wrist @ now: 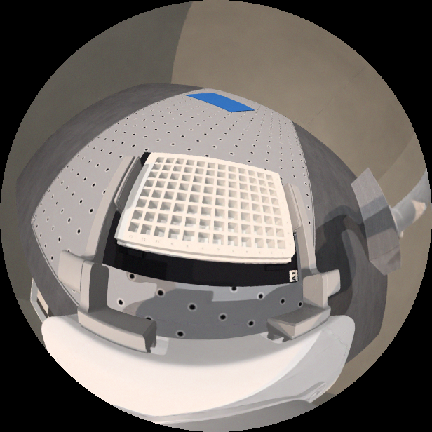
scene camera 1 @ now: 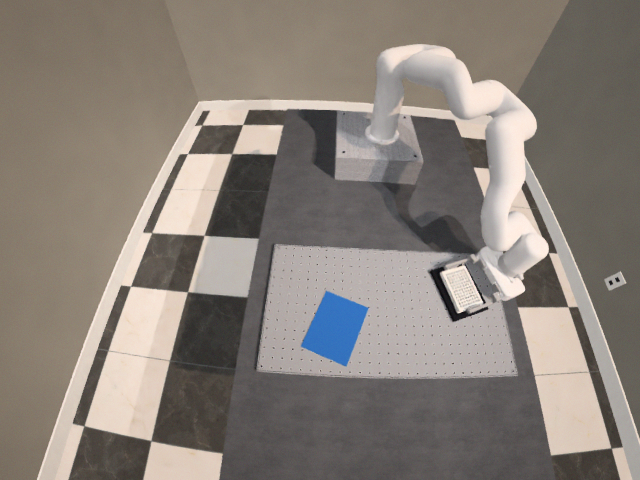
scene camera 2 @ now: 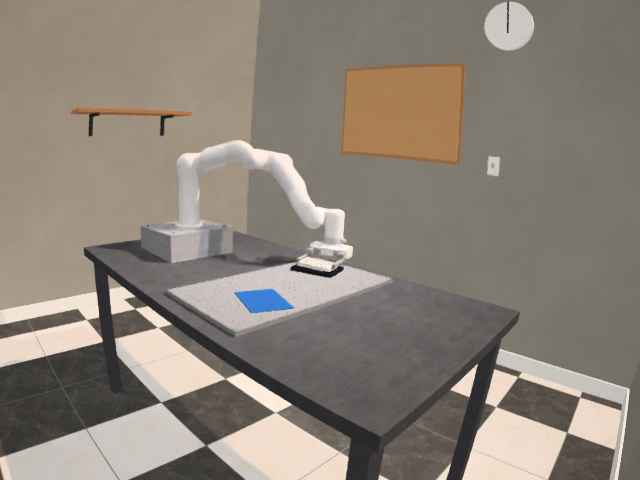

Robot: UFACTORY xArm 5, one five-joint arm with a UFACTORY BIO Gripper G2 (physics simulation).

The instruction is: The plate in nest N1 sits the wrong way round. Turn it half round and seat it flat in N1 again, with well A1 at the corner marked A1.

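Note:
The cream well plate point(scene camera 1: 460, 290) point(scene camera 2: 315, 265) point(wrist: 210, 205) is held by its two short ends between the fingers of my gripper point(scene camera 1: 465, 287) point(scene camera 2: 321, 262) point(wrist: 211, 196), which is shut on it. The plate looks level and lies over the black nest point(scene camera 1: 455, 316) point(scene camera 2: 330, 273) point(wrist: 200, 272), at or very close to its height. Whether it touches the nest floor cannot be told. In the wrist view, the white A1 label point(wrist: 293, 276) is at the nest's near right corner. The plate's small column numbers run along its near edge, seemingly with the low numbers at the right, beside that label.
A blue flat rectangle point(scene camera 1: 336, 329) point(scene camera 2: 263, 300) point(wrist: 220, 102) lies on the grey perforated board point(scene camera 1: 403, 335) point(scene camera 2: 206, 299) point(wrist: 75, 200), well away from the nest. The arm's grey base block point(scene camera 1: 377, 169) point(scene camera 2: 201, 245) stands at the back of the dark table point(scene camera 1: 382, 428) point(scene camera 2: 387, 351).

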